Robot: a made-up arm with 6 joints.
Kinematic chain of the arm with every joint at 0, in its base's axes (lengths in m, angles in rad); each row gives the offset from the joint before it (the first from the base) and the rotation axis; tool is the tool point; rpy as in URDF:
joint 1: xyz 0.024 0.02 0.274 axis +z
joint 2: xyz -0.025 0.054 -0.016 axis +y
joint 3: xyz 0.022 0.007 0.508 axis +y
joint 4: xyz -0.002 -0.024 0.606 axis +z
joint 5: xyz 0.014 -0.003 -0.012 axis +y
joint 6: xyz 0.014 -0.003 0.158 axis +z
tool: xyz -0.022 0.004 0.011 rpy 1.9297 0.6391 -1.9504
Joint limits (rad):
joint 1: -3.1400..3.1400
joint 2: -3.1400..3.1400
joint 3: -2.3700..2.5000
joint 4: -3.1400..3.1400
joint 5: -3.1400..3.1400
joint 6: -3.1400..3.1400
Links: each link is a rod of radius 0.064 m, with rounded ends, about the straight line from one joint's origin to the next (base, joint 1, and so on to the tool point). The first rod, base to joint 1, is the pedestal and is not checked.
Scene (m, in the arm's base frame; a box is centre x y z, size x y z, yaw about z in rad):
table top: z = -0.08
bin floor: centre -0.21 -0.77 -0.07 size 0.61 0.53 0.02 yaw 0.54
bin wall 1: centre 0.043 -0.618 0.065 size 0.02 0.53 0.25 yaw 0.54
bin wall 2: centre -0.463 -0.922 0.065 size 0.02 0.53 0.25 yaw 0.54
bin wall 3: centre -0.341 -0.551 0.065 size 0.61 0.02 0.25 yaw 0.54
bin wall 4: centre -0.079 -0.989 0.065 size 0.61 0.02 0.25 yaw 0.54
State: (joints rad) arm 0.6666 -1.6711 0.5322 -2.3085 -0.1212 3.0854
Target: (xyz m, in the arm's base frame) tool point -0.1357 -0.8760 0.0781
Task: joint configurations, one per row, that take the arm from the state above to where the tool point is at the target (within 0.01 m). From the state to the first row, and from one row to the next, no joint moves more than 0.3 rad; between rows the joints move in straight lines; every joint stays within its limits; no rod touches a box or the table.
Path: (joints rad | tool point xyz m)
1: 0.7754 -1.4966 0.2381 -2.3251 0.0515 3.0874 | -0.8841 -0.8672 0.5037
2: 0.8841 -1.3221 -0.0559 -2.3418 0.2241 3.0895 | -0.7630 -0.9671 0.4793
3: 0.9929 -1.1477 -0.3500 -2.3584 0.3968 3.0915 | -0.6135 -1.0205 0.4512
4: 1.1016 -0.9732 -0.6440 -2.3750 0.5694 3.0935 | -0.4497 -1.0224 0.4218
5: 1.2104 -0.7987 -0.9381 -2.3916 0.7421 3.0955 | -0.2857 -0.9727 0.3925
6: 1.3191 -0.6242 -1.2321 -2.4083 0.9147 3.0976 | -0.1357 -0.8760 0.3647
7: 1.3222 -0.7830 -1.2341 -2.4119 0.8723 3.0960 | -0.1385 -0.8872 0.2218
8: 1.3253 -0.9419 -1.2360 -2.4154 0.8299 3.0945 | -0.1357 -0.8760 0.0781

